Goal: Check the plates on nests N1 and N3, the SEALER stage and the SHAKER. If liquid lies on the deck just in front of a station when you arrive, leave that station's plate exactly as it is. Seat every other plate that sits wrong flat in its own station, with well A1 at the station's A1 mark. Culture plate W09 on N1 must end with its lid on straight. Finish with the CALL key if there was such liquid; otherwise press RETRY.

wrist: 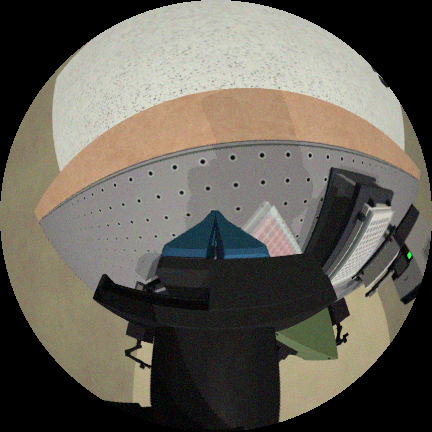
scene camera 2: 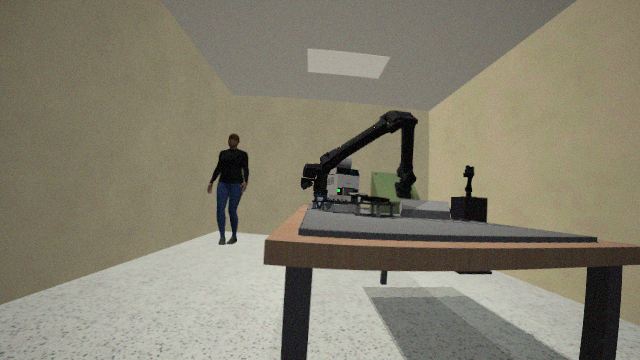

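Where they show: gripper, fingertip midpoint: [wrist: 214, 215] [scene camera 2: 319, 208]; arm's base at its link origin: [wrist: 283, 345] [scene camera 2: 402, 191].
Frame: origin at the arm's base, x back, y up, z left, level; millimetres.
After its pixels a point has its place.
My gripper [scene camera 2: 320, 204] @(z 206, x -498, y -129 mm) [wrist: 214, 215] @(z 206, x -498, y -129 mm) is shut with its blue fingertips together and empty, low over the far left part of the deck in the scene view. In the wrist view a clear plate with pink wells [wrist: 278, 234] @(z 142, x -476, y -120 mm) lies just right of the fingers, turned at an angle; its near part is hidden by the gripper body. Whether its lid is on straight I cannot tell. A white well plate [wrist: 371, 237] @(z 31, x -493, y -74 mm) sits farther right, beside a black station. Station names, A1 marks and the CALL and RETRY keys cannot be read. No liquid can be made out.
A tall black block [wrist: 332, 212] @(z 60, x -489, y -132 mm) stands between the two plates. A grey-white device [scene camera 2: 344, 184] @(z -493, x -322, y 52 mm) with a green light is beyond, near a green slanted panel [scene camera 2: 384, 186] @(z -12, x -110, y 23 mm) [wrist: 314, 337] @(z -39, x -170, y 5 mm). A light grey box [scene camera 2: 425, 209] @(z 337, x -2, y -97 mm) stands near the arm's base. A person [scene camera 2: 233, 167] is on the floor left of the table.
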